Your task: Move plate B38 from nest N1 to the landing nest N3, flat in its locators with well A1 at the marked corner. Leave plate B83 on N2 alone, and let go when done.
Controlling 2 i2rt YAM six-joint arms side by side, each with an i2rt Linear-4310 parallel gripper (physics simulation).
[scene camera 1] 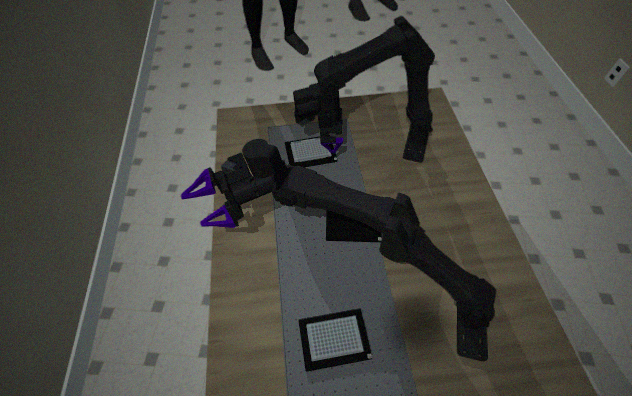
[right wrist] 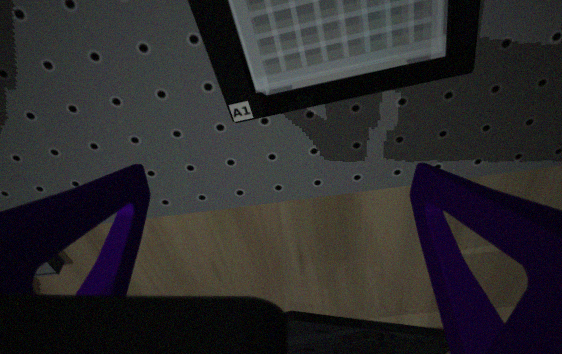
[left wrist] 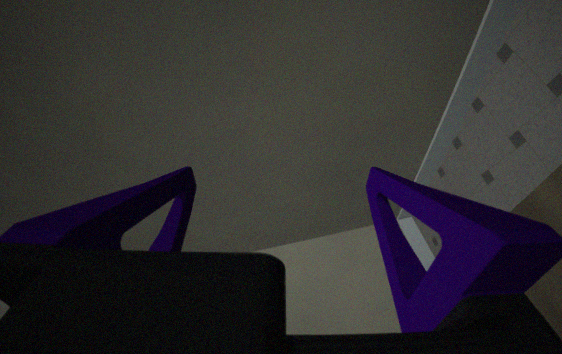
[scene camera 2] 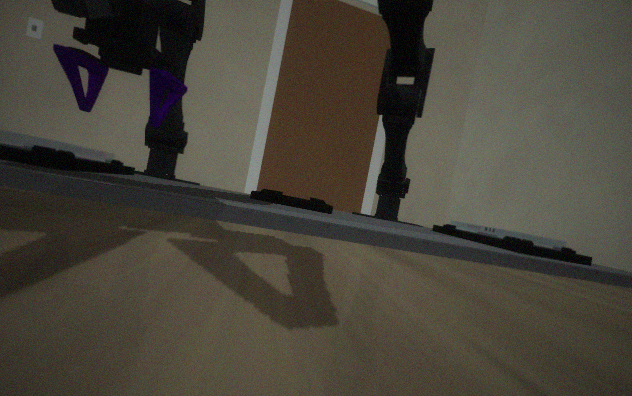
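Note:
A clear well plate lies in the back black nest, its A1 marker at a corner. Another plate lies in the front nest. Plate and nest names are unreadable. The middle nest shows no plate; the left arm hides part of it. My right gripper is open above the back nest's marked-corner end. My left gripper is open, above the table's left edge, pointing away from the nests.
The nests stand in a row on a grey perforated board on the wooden table. The left arm crosses over the board between the back and front nests. The right arm arches over the back.

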